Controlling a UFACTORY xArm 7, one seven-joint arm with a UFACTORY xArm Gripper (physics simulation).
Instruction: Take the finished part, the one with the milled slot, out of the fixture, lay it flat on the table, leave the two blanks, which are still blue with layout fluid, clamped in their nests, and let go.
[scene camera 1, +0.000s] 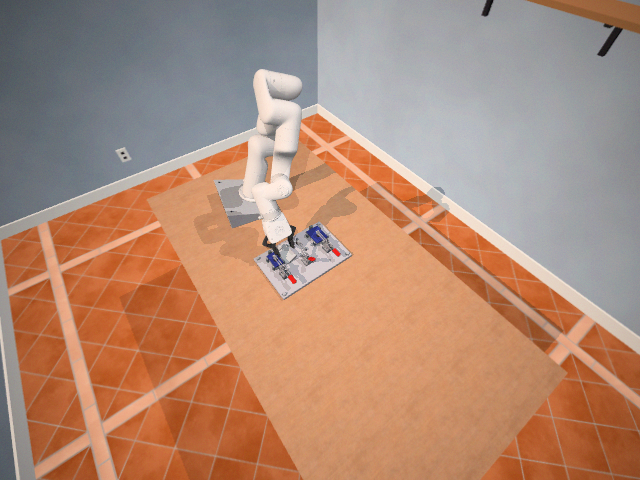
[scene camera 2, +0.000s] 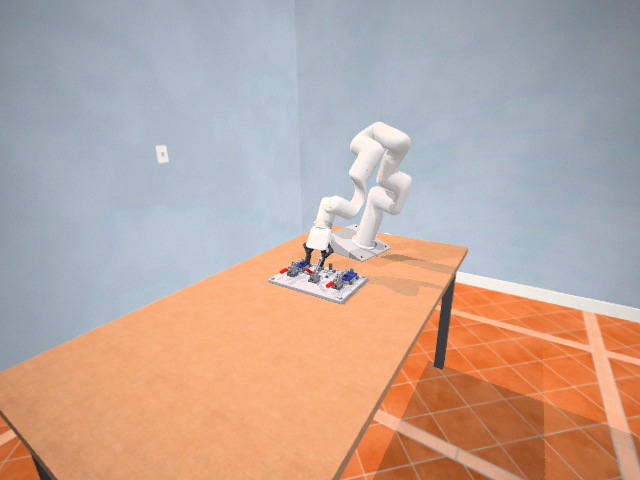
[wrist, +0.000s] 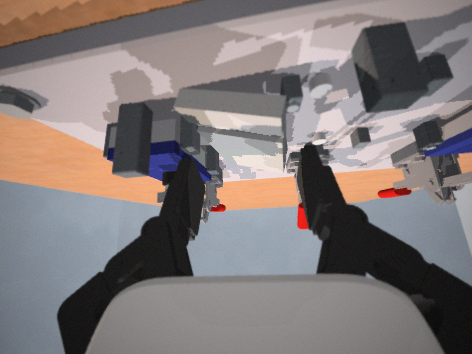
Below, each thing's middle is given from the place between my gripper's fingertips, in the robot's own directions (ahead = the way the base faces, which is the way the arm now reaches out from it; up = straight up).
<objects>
My gripper is now 20 mm above the finished part (wrist: 248, 129). The rest, counted from my hand: fixture plate (scene camera 1: 324, 262) (60 mm to the left, 40 mm below, 40 mm ahead); then dark post (wrist: 390, 77) (60 mm behind, 50 mm to the left, 20 mm below).
</objects>
